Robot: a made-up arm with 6 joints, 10 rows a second.
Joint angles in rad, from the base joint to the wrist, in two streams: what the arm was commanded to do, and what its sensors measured. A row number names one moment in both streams.
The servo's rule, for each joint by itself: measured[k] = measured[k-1] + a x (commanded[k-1-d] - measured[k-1]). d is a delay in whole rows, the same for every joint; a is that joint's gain. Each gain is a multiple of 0.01, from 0.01 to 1. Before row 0 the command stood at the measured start. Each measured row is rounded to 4 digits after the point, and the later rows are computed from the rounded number. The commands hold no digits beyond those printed.
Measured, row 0:
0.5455 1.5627 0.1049 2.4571 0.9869 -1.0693
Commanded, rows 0 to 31:
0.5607 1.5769 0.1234 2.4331 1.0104 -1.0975
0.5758 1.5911 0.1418 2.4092 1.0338 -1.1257
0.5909 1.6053 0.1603 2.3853 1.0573 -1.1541
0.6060 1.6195 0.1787 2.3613 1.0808 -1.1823
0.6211 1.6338 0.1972 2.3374 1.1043 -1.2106
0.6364 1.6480 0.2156 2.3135 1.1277 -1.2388
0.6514 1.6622 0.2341 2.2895 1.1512 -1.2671
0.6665 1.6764 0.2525 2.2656 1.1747 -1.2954
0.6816 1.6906 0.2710 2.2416 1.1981 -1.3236
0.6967 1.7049 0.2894 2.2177 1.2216 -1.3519
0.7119 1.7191 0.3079 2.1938 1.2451 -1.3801
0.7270 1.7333 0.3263 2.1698 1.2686 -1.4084
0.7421 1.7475 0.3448 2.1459 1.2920 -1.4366
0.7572 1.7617 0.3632 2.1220 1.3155 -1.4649
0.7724 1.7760 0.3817 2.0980 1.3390 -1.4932
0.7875 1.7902 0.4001 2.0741 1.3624 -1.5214
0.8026 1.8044 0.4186 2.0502 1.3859 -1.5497
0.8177 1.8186 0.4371 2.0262 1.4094 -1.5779
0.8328 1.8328 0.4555 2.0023 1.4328 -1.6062
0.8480 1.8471 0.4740 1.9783 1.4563 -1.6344
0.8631 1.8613 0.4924 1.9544 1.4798 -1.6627
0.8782 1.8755 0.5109 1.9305 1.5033 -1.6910
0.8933 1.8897 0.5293 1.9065 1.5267 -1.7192
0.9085 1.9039 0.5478 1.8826 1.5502 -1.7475
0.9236 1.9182 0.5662 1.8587 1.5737 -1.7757
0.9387 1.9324 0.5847 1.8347 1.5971 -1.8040
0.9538 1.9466 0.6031 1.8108 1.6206 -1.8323
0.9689 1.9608 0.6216 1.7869 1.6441 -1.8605
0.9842 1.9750 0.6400 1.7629 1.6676 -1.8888
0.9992 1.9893 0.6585 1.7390 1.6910 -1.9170
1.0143 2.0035 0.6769 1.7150 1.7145 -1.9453
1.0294 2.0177 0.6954 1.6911 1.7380 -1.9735
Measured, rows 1 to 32:
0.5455 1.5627 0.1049 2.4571 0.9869 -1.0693
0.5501 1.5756 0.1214 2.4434 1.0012 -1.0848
0.5578 1.5897 0.1396 2.4239 1.0211 -1.1073
0.5677 1.6039 0.1580 2.4019 1.0432 -1.1330
0.5792 1.6181 0.1764 2.3788 1.0661 -1.1601
0.5918 1.6324 0.1949 2.3552 1.0894 -1.1879
0.6052 1.6466 0.2133 2.3314 1.1128 -1.2159
0.6191 1.6608 0.2318 2.3075 1.1362 -1.2441
0.6333 1.6750 0.2502 2.2836 1.1597 -1.2723
0.6478 1.6892 0.2687 2.2597 1.1831 -1.3005
0.6625 1.7035 0.2871 2.2358 1.2066 -1.3288
0.6773 1.7177 0.3056 2.2119 1.2301 -1.3570
0.6922 1.7319 0.3240 2.1879 1.2536 -1.3853
0.7072 1.7461 0.3425 2.1640 1.2770 -1.4135
0.7222 1.7603 0.3609 2.1401 1.3005 -1.4418
0.7373 1.7746 0.3794 2.1161 1.3240 -1.4701
0.7524 1.7888 0.3978 2.0922 1.3474 -1.4983
0.7675 1.8030 0.4163 2.0683 1.3709 -1.5266
0.7826 1.8172 0.4348 2.0443 1.3944 -1.5548
0.7977 1.8314 0.4532 2.0204 1.4178 -1.5831
0.8128 1.8457 0.4717 1.9964 1.4413 -1.6113
0.8279 1.8599 0.4901 1.9725 1.4648 -1.6396
0.8430 1.8741 0.5086 1.9486 1.4883 -1.6679
0.8581 1.8883 0.5270 1.9246 1.5117 -1.6961
0.8732 1.9025 0.5455 1.9007 1.5352 -1.7244
0.8883 1.9168 0.5639 1.8768 1.5587 -1.7526
0.9034 1.9310 0.5824 1.8528 1.5821 -1.7809
0.9185 1.9452 0.6008 1.8289 1.6056 -1.8092
0.9336 1.9594 0.6193 1.8050 1.6291 -1.8374
0.9488 1.9736 0.6377 1.7810 1.6526 -1.8657
0.9639 1.9879 0.6562 1.7571 1.6760 -1.8939
0.9790 2.0021 0.6746 1.7331 1.6995 -1.9222
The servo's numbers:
d 1
a 0.30 0.91 0.89 0.57 0.61 0.55

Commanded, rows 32 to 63:
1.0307 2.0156 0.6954 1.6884 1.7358 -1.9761
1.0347 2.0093 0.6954 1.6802 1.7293 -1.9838
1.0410 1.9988 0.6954 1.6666 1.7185 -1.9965
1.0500 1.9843 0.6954 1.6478 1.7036 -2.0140
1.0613 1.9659 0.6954 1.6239 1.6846 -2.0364
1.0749 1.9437 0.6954 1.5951 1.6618 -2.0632
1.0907 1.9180 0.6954 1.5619 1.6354 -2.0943
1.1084 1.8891 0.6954 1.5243 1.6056 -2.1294
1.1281 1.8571 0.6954 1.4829 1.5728 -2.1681
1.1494 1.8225 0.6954 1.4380 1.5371 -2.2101
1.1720 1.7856 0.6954 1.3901 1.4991 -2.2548
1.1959 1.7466 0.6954 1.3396 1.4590 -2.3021
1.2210 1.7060 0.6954 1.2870 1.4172 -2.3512
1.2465 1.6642 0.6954 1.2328 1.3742 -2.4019
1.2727 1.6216 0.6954 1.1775 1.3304 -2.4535
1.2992 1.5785 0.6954 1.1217 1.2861 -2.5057
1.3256 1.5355 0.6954 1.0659 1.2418 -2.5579
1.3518 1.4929 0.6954 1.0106 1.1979 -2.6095
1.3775 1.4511 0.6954 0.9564 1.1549 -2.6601
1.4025 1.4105 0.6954 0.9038 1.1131 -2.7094
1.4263 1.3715 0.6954 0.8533 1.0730 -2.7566
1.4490 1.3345 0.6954 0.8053 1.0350 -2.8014
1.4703 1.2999 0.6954 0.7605 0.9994 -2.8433
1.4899 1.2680 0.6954 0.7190 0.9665 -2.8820
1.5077 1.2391 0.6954 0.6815 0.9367 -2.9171
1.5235 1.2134 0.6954 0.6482 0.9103 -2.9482
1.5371 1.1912 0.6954 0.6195 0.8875 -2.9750
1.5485 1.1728 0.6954 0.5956 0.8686 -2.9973
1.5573 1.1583 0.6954 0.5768 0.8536 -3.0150
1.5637 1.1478 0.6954 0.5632 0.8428 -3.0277
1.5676 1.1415 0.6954 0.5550 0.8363 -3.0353
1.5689 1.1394 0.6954 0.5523 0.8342 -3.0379
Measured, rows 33 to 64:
0.9941 2.0163 0.6931 1.7092 1.7230 -1.9504
1.0051 2.0157 0.6951 1.6973 1.7308 -1.9645
1.0140 2.0099 0.6954 1.6876 1.7299 -1.9751
1.0221 1.9998 0.6954 1.6756 1.7229 -1.9869
1.0305 1.9857 0.6954 1.6598 1.7111 -2.0018
1.0397 1.9677 0.6954 1.6393 1.6949 -2.0208
1.0503 1.9459 0.6954 1.6141 1.6747 -2.0441
1.0624 1.9205 0.6954 1.5843 1.6507 -2.0717
1.0762 1.8919 0.6954 1.5501 1.6232 -2.1034
1.0918 1.8602 0.6954 1.5118 1.5925 -2.1390
1.1091 1.8259 0.6954 1.4697 1.5587 -2.1781
1.1280 1.7892 0.6954 1.4243 1.5223 -2.2203
1.1484 1.7504 0.6954 1.3760 1.4837 -2.2653
1.1702 1.7100 0.6954 1.3253 1.4431 -2.3125
1.1931 1.6683 0.6954 1.2726 1.4011 -2.3617
1.2170 1.6258 0.6954 1.2184 1.3580 -2.4122
1.2417 1.5828 0.6954 1.1633 1.3141 -2.4636
1.2669 1.5398 0.6954 1.1078 1.2700 -2.5155
1.2924 1.4971 0.6954 1.0524 1.2260 -2.5672
1.3179 1.4552 0.6954 0.9977 1.1826 -2.6183
1.3433 1.4145 0.6954 0.9442 1.1402 -2.6684
1.3682 1.3754 0.6954 0.8924 1.0992 -2.7169
1.3924 1.3382 0.6954 0.8428 1.0600 -2.7634
1.4158 1.3033 0.6954 0.7959 1.0230 -2.8073
1.4380 1.2712 0.6954 0.7521 0.9885 -2.8484
1.4589 1.2420 0.6954 0.7119 0.9569 -2.8862
1.4783 1.2160 0.6954 0.6756 0.9285 -2.9203
1.4959 1.1934 0.6954 0.6436 0.9035 -2.9504
1.5117 1.1747 0.6954 0.6162 0.8822 -2.9762
1.5254 1.1598 0.6954 0.5937 0.8648 -2.9975
1.5369 1.1489 0.6954 0.5763 0.8514 -3.0141
1.5461 1.1422 0.6954 0.5642 0.8422 -3.0258

